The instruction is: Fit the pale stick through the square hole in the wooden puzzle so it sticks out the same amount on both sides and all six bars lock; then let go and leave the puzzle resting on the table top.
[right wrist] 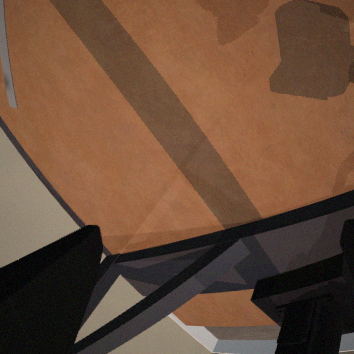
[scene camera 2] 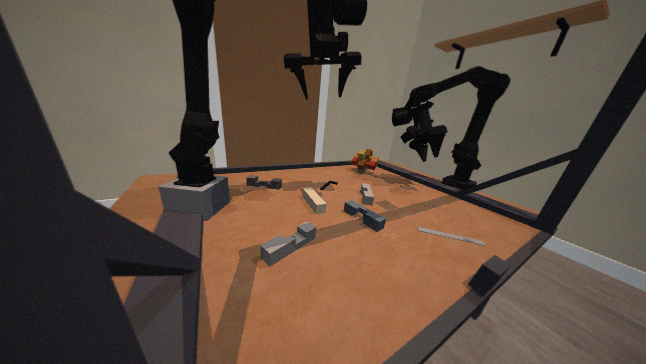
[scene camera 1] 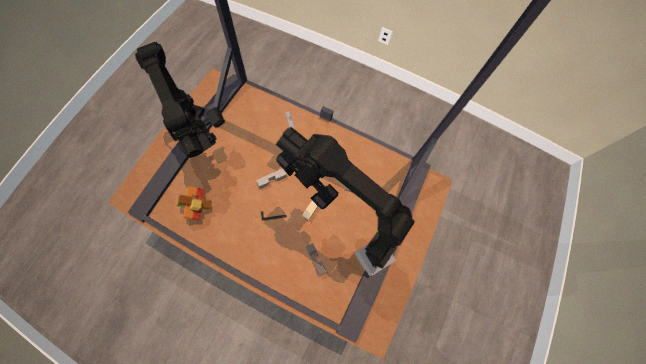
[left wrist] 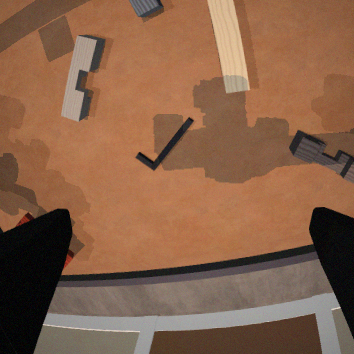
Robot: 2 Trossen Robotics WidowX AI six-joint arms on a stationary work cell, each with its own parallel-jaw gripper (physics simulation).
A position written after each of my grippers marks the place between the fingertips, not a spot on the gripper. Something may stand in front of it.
Observation:
My left gripper (scene camera 2: pixel 323 98) is open and holds nothing. My right gripper (scene camera 2: pixel 430 159) is open, with nothing in its grasp. On the table rests a pale stick (left wrist: pixel 226 30).
My left gripper is seen too in scene camera 1 (scene camera 1: pixel 301 186) and in the left wrist view (left wrist: pixel 194 222). My right gripper is seen too in the right wrist view (right wrist: pixel 227 237). The right wrist view does not show the pale stick: it is out of frame.

